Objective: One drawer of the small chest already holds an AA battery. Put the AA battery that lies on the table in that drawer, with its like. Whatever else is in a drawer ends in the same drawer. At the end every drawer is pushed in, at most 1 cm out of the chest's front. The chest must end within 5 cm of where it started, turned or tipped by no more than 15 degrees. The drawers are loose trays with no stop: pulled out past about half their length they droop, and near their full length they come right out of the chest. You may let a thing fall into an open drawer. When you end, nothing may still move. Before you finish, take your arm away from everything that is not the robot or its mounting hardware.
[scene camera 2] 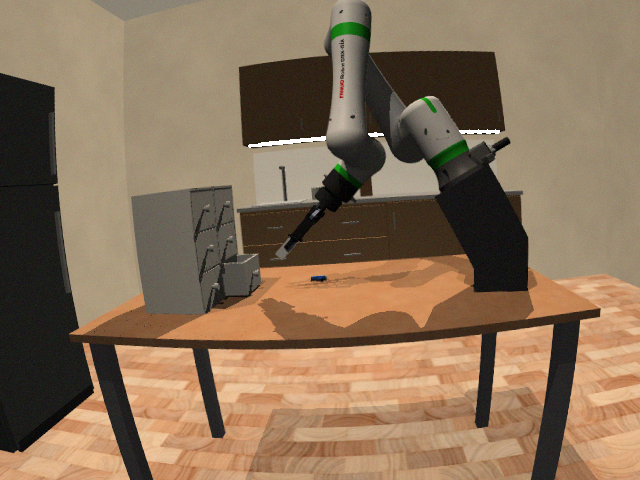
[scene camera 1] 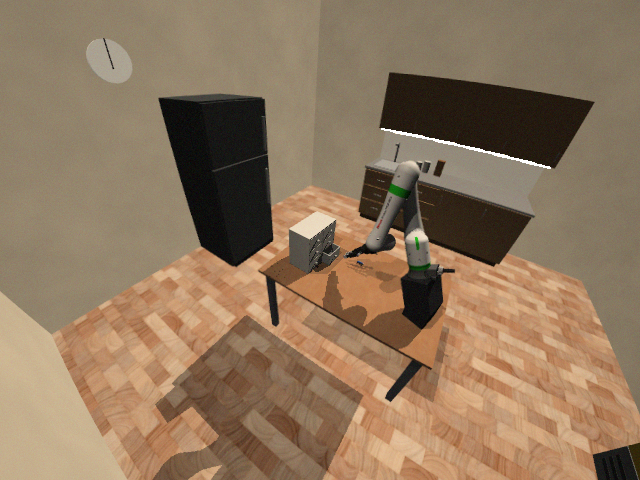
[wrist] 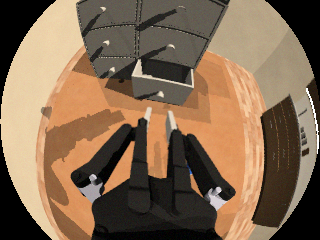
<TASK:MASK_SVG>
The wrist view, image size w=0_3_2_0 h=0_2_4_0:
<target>my gripper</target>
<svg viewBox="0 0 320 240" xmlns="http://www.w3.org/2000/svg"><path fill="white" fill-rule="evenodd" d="M71 173L72 182L84 197L86 196L92 203L91 209L95 225L91 240L223 240L215 231L217 210L236 194L235 189L221 176L196 136L190 133L186 136L178 130L173 112L169 110L165 121L167 144L169 144L167 149L167 177L169 178L156 178L148 175L147 131L152 107L147 107L145 116L138 119L136 127L132 127L128 123L123 124L89 162ZM190 170L203 197L191 187ZM135 141L130 178L102 195L105 191L104 185L107 183L131 141Z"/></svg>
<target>drawer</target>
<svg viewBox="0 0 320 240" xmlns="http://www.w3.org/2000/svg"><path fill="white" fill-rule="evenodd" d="M139 57L131 76L134 97L182 106L194 89L193 68L172 62Z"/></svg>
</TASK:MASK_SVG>
